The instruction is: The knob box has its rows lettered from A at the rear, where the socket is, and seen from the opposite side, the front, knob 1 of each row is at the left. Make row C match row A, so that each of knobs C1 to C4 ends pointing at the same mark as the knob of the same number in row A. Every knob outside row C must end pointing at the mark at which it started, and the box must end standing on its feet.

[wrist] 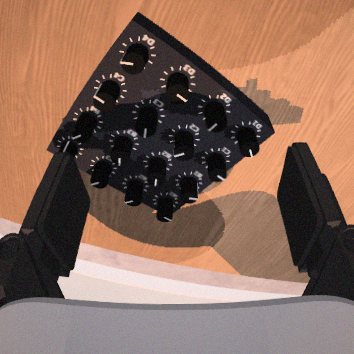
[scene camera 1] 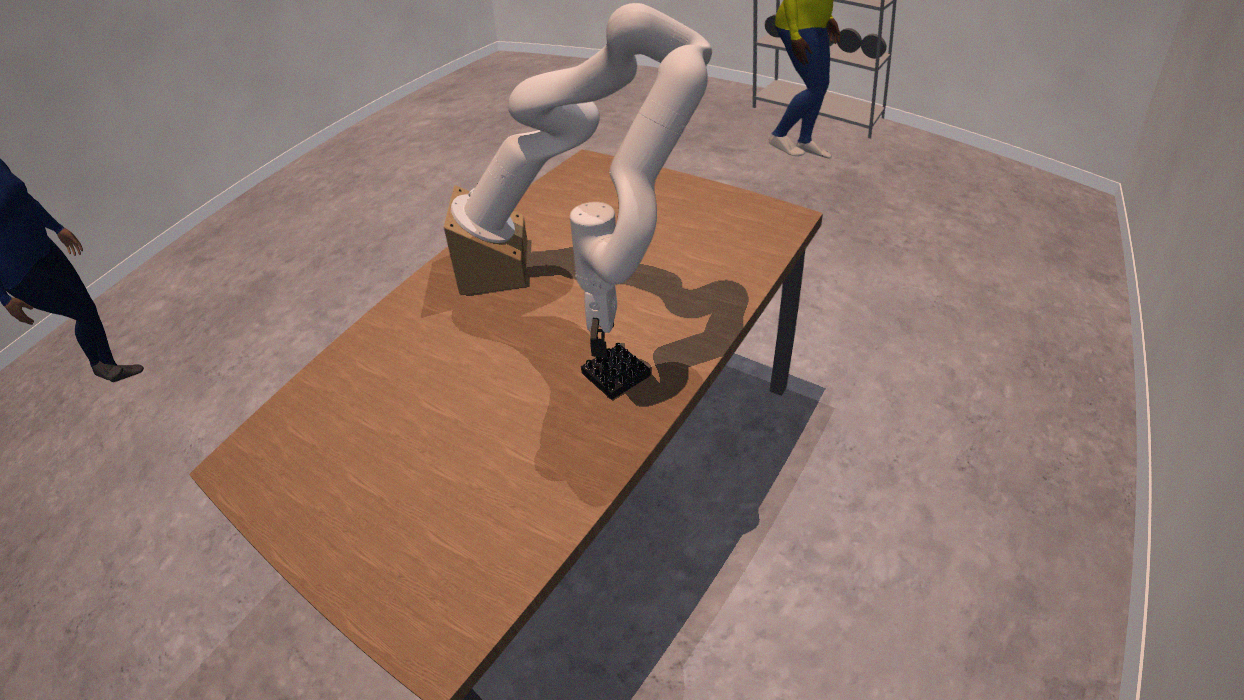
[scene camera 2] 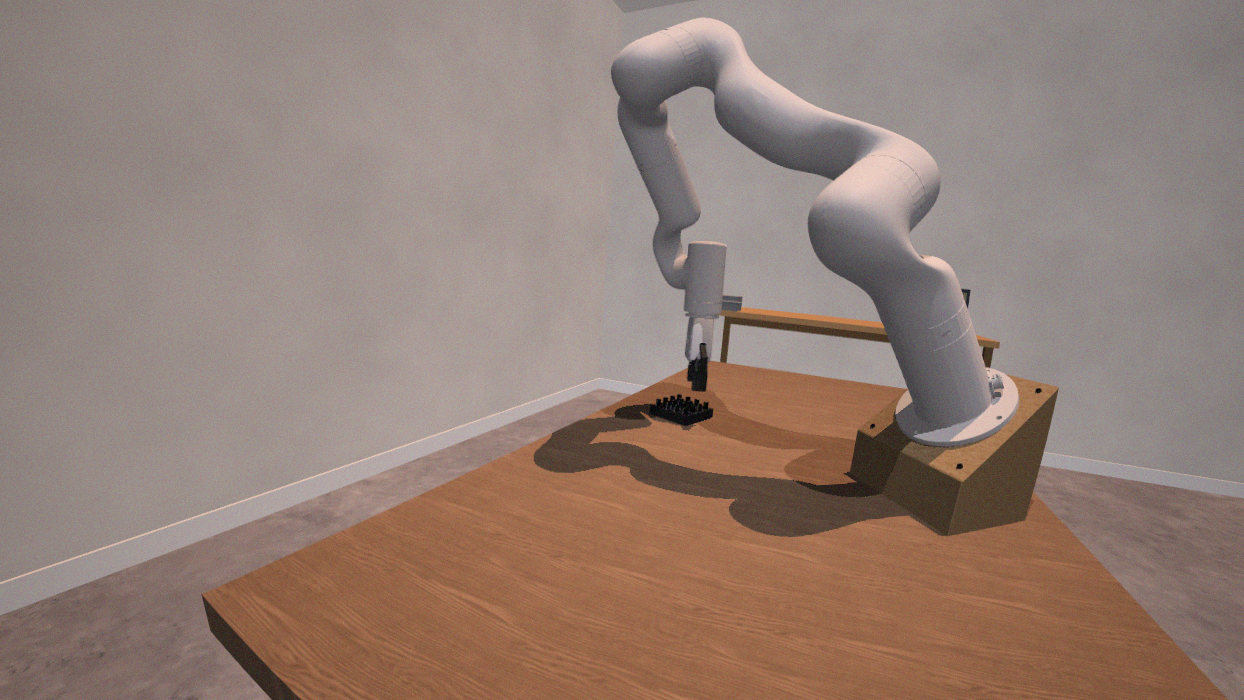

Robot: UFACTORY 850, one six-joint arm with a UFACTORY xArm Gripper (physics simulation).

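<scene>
The black knob box (scene camera 1: pixel 615 371) (scene camera 2: pixel 682 412) (wrist: pixel 145 95) lies flat on the table. In the wrist view row D is upper right, row A lower left. C1 (wrist: pixel 217 164) points lower right, C2 (wrist: pixel 183 142) left and slightly down, C3 (wrist: pixel 148 116) down, C4 (wrist: pixel 108 91) lower left. A1 (wrist: pixel 165 207) points lower right; A2 (wrist: pixel 135 191) and A3 (wrist: pixel 102 172) left and slightly down. A4 (wrist: pixel 68 145) shows a steep line beside the left fingertip; its pointing end is unclear. My gripper (scene camera 1: pixel 598 354) (scene camera 2: pixel 698 388) (wrist: pixel 180 172) is open and empty above the box. The socket is not discernible.
The wooden table (scene camera 1: pixel 391 435) (scene camera 2: pixel 608 592) carries the arm's base block (scene camera 1: pixel 487 265) (scene camera 2: pixel 996 487). The box is near one long table edge. A person in blue (scene camera 1: pixel 34 217) and one in yellow (scene camera 1: pixel 809 52) stand on the floor. A bench (scene camera 2: pixel 809 323) is behind the table.
</scene>
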